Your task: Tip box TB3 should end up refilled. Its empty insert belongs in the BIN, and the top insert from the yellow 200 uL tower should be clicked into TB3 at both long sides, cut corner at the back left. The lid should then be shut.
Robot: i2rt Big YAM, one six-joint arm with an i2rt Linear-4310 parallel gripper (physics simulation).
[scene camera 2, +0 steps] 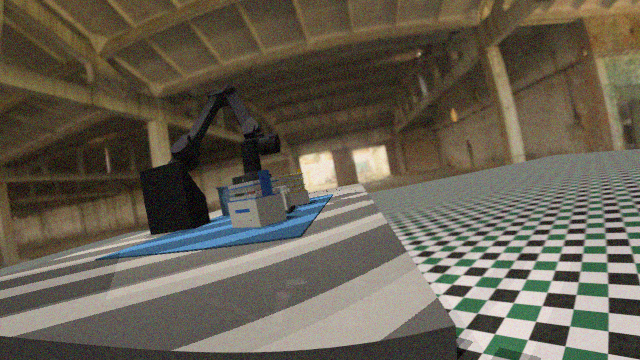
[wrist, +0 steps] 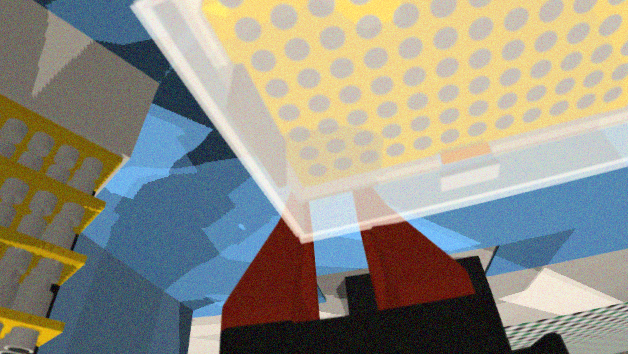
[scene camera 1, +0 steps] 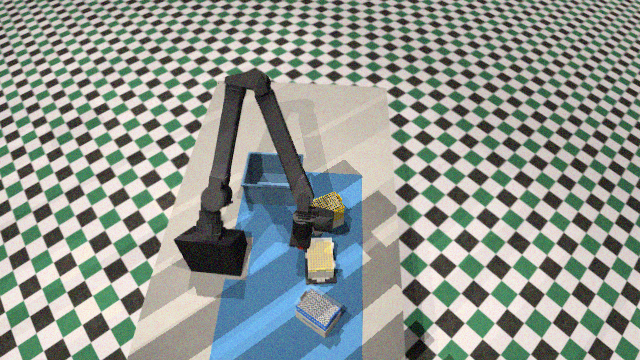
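Note:
Tip box TB3 (scene camera 1: pixel 320 257) (wrist: pixel 425 85) stands mid-mat. A yellow insert full of tips lies inside, seen through the clear lid, which is down over it; I cannot tell whether it is fully closed or how the insert's long sides sit. My gripper (scene camera 1: pixel 300 247) (wrist: pixel 332 197) is shut to a narrow gap with nothing between its red fingers. It is low beside the box's left long side, near the back corner; the fingertips show through the lid's clear edge. The yellow tower (scene camera 1: pixel 332 210) (scene camera 2: pixel 299 183) (wrist: pixel 45 200) stands behind TB3. The BIN's (scene camera 1: pixel 272 172) contents are unclear.
A box with a blue insert (scene camera 1: pixel 320 310) (scene camera 2: pixel 257 212) stands in front of TB3, turned at an angle. It mostly hides TB3 in scene camera 2. The arm's black base (scene camera 1: pixel 212 252) (scene camera 2: pixel 172 197) stands to the left. The blue mat (scene camera 1: pixel 270 305) (scene camera 2: pixel 200 240) lies under the boxes.

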